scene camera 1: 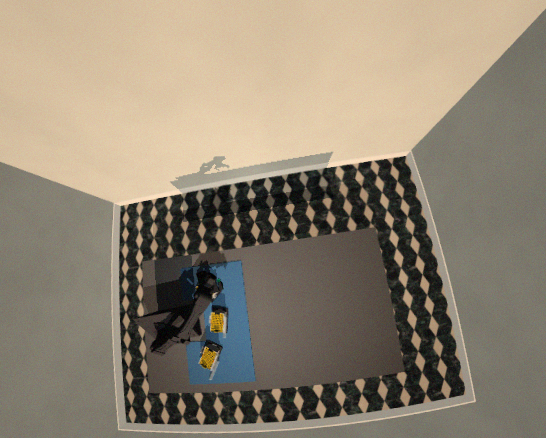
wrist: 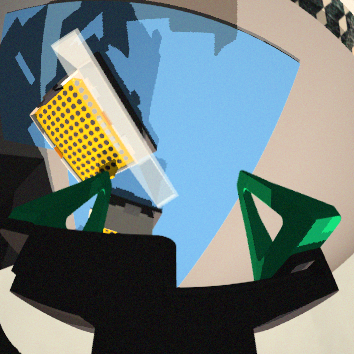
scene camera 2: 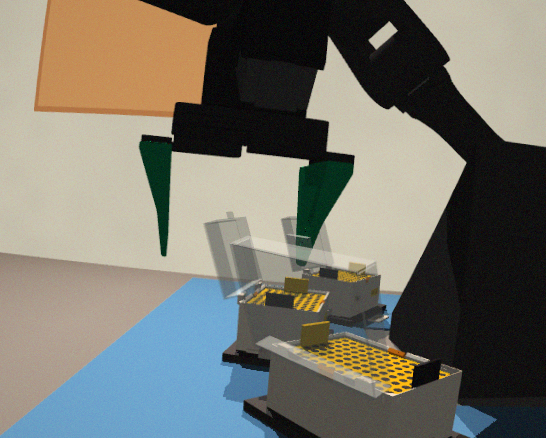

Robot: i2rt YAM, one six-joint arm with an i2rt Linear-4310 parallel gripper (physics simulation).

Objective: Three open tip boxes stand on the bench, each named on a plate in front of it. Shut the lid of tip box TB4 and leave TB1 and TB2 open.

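Seen in the pictures: gripper, fingertip midpoint: [scene camera 1: 215, 286] [wrist: 173, 177] [scene camera 2: 233, 260]; arm's base at its link origin: [scene camera 1: 163, 331].
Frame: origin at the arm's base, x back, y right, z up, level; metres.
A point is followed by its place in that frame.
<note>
My gripper [scene camera 1: 207, 284] {x -0.354, y -0.277, z 0.006 m} [scene camera 2: 232, 260] {x -0.354, y -0.277, z 0.006 m} [wrist: 173, 177] {x -0.354, y -0.277, z 0.006 m} is open and empty, its green fingers pointing down. The nearest tip box in scene camera 2 [scene camera 2: 325, 390] {x -0.281, y -0.282, z -0.079 m} [wrist: 80, 130] {x -0.254, y -0.255, z -0.066 m} has its clear lid [scene camera 2: 345, 261] {x -0.278, y -0.338, z 0.020 m} [wrist: 157, 180] {x -0.342, y -0.280, z 0.019 m} raised. In that view one fingertip overlaps this lid's top edge; contact is unclear. The arm hides this box in scene camera 1. The middle box [scene camera 1: 217, 322] [scene camera 2: 280, 325] [wrist: 132, 220] has a raised lid [scene camera 2: 220, 250] {x -0.405, y -0.101, z -0.010 m}. The far box [scene camera 1: 209, 356] [scene camera 2: 350, 295] has a raised lid [scene camera 2: 290, 230] {x -0.356, y 0.150, z 0.001 m} too. No name plate is readable.
The boxes stand on a blue mat [scene camera 1: 235, 370] {x -0.428, y 0.272, z -0.123 m} [scene camera 2: 125, 360] {x -0.481, y -0.165, z -0.124 m} [wrist: 225, 100] {x -0.408, y -0.330, z -0.123 m} on the brown bench top [scene camera 1: 320, 310] {x -0.990, y -0.095, z -0.127 m}. The dark arm base [scene camera 2: 500, 280] {x -0.124, y -0.148, z -0.008 m} stands right of the boxes in scene camera 2. An orange panel [scene camera 2: 120, 60] is behind the arm.
</note>
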